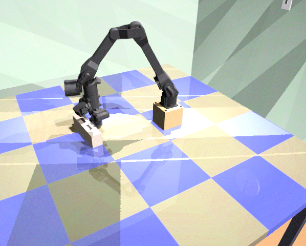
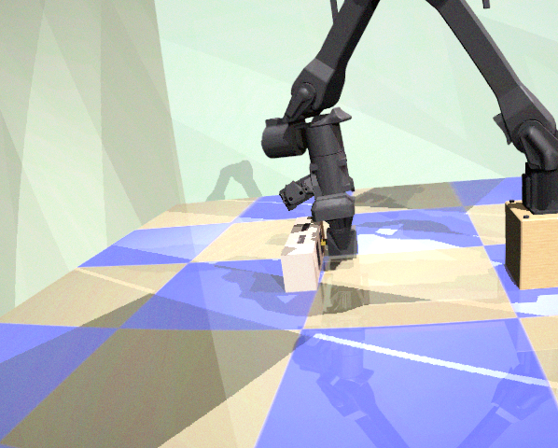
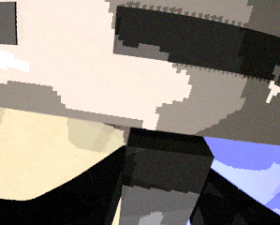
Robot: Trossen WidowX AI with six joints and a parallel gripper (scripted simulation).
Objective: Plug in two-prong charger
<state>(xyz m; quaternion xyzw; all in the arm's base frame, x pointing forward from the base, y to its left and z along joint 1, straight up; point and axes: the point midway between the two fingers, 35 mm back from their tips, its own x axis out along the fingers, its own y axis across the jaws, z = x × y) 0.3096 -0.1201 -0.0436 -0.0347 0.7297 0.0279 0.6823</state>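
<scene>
Now: the black two-prong charger 20 mm ahead of my gripper tip and 10 mm above it.
</scene>
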